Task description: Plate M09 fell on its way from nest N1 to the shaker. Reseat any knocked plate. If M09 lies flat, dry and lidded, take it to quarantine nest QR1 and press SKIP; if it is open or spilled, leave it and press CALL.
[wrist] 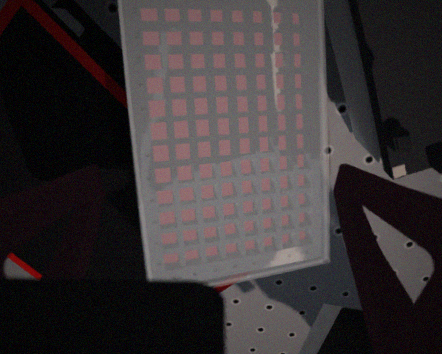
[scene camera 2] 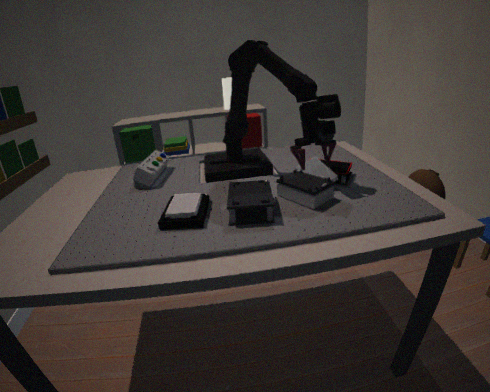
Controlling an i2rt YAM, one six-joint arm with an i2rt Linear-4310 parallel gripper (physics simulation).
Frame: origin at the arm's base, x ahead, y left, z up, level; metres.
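Seen in the pictures: gripper, between the fingertips: (wrist: 219, 177) (scene camera 2: 315, 166); arm's base, origin of its link: (scene camera 2: 235, 159).
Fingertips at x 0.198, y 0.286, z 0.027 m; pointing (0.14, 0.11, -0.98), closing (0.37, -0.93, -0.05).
Observation:
Pixels of each thing's top centre, then the offset from my fingertips to it. "spot": a spot on its surface instead. Level surfaces: height alone.
- red-edged black nest, centre of its top: (wrist: 83, 217) (scene camera 2: 327, 164) dz -0.013, dx -0.052, dy +0.052 m
- white plate, centre of its top: (scene camera 2: 184, 202) dz -0.019, dx +0.188, dy -0.405 m
- low black nest, centre of its top: (scene camera 2: 184, 205) dz -0.027, dx +0.188, dy -0.405 m
- button box, centre of its top: (scene camera 2: 151, 157) dz +0.027, dx -0.134, dy -0.611 m
- grey block with a dark top, a spot on its surface: (scene camera 2: 306, 189) spot: dz -0.002, dx +0.175, dy -0.060 m
- perforated board, height of its surface: dz -0.057 m
A clear plate with rows of pink wells (scene camera 2: 320, 169) (wrist: 220, 130) stands tilted, partly over the red-edged black nest (scene camera 2: 345, 169) (wrist: 75, 45) and beside a grey block with a dark top. A clear cover seems to lie over the wells; no label is readable. My gripper (scene camera 2: 315, 162) (wrist: 219, 177) is open, its fingers on either side of the plate, holding nothing. A white plate (scene camera 2: 184, 205) lies level on a low black nest (scene camera 2: 184, 223) at the front left. The button box (scene camera 2: 151, 171) with blue, yellow and green buttons is at the back left.
The grey block with a dark top (scene camera 2: 306, 189) sits close in front of the tilted plate. A dark raised stand (scene camera 2: 251, 194) is at the middle of the perforated board (scene camera 2: 150, 245). A shelf unit (scene camera 2: 190, 137) with coloured boxes stands behind the arm's base.

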